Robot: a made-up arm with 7 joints.
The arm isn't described. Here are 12 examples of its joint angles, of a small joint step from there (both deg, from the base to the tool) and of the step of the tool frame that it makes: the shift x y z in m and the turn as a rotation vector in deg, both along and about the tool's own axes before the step.
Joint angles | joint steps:
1: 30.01 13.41 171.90 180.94 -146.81 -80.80 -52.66 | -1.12 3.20 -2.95 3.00 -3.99 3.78 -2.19
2: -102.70 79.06 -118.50 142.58 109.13 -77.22 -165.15 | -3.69 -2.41 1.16 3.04 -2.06 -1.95 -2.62
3: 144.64 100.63 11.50 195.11 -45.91 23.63 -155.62 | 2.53 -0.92 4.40 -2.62 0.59 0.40 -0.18
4: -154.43 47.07 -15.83 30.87 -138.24 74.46 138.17 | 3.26 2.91 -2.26 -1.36 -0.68 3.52 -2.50
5: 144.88 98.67 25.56 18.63 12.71 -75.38 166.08 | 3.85 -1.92 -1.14 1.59 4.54 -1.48 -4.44
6: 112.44 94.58 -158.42 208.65 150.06 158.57 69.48 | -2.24 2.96 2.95 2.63 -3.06 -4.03 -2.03
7: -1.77 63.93 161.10 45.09 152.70 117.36 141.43 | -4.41 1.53 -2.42 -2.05 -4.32 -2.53 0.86
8: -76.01 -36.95 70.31 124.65 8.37 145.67 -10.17 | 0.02 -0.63 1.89 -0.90 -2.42 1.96 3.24
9: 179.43 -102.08 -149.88 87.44 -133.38 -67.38 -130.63 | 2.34 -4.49 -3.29 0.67 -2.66 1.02 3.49
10: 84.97 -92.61 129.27 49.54 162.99 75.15 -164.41 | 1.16 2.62 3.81 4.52 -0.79 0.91 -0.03
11: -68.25 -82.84 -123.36 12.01 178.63 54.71 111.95 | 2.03 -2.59 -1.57 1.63 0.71 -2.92 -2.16
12: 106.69 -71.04 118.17 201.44 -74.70 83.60 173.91 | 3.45 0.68 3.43 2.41 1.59 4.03 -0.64
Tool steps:
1: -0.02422 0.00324 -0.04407 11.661 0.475 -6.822
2: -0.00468 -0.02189 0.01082 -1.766 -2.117 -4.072
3: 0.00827 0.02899 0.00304 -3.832 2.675 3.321
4: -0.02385 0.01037 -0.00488 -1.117 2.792 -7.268
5: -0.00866 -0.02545 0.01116 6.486 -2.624 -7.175
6: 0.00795 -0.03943 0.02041 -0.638 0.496 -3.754
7: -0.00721 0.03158 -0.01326 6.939 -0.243 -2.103
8: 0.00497 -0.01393 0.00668 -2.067 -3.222 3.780
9: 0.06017 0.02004 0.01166 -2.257 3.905 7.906
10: 0.04679 -0.03430 0.05774 4.741 7.829 0.807
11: -0.00815 -0.01215 0.00021 3.619 -2.866 -0.237
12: 0.01252 -0.05115 -0.00554 -6.087 2.589 5.397
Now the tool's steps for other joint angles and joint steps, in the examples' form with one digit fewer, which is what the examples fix.
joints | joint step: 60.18 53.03 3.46 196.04 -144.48 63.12 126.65 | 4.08 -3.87 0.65 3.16 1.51 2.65 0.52
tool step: 0.0725 -0.0114 0.0383 -6.94 2.05 8.24
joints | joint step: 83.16 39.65 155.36 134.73 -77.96 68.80 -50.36 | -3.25 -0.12 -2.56 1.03 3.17 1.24 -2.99
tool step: -0.0250 0.0075 0.0042 0.80 -3.77 -1.47
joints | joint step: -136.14 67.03 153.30 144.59 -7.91 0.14 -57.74 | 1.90 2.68 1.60 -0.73 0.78 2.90 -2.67
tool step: -0.0205 0.0214 -0.0018 1.36 -1.85 1.62
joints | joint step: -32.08 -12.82 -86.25 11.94 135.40 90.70 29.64 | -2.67 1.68 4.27 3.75 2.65 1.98 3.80
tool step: -0.0248 -0.0135 0.0288 -1.71 -3.77 0.02
